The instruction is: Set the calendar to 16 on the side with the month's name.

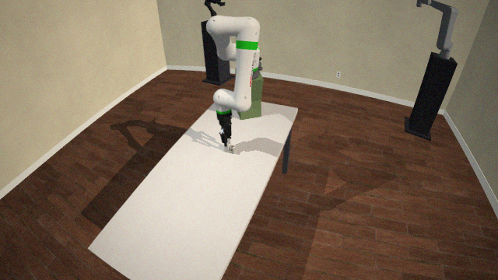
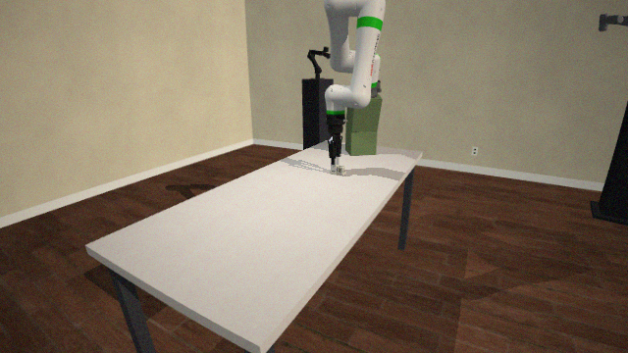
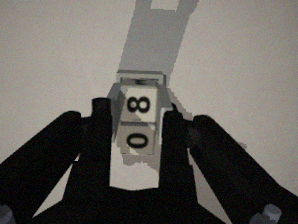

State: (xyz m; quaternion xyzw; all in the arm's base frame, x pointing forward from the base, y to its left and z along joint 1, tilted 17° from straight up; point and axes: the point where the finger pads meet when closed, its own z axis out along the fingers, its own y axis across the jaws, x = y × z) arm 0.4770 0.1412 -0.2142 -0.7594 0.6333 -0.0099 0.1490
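Now: hand 30 mm above the cube. Round my hand: white calendar tray (40 mm below, 20 mm to the left).
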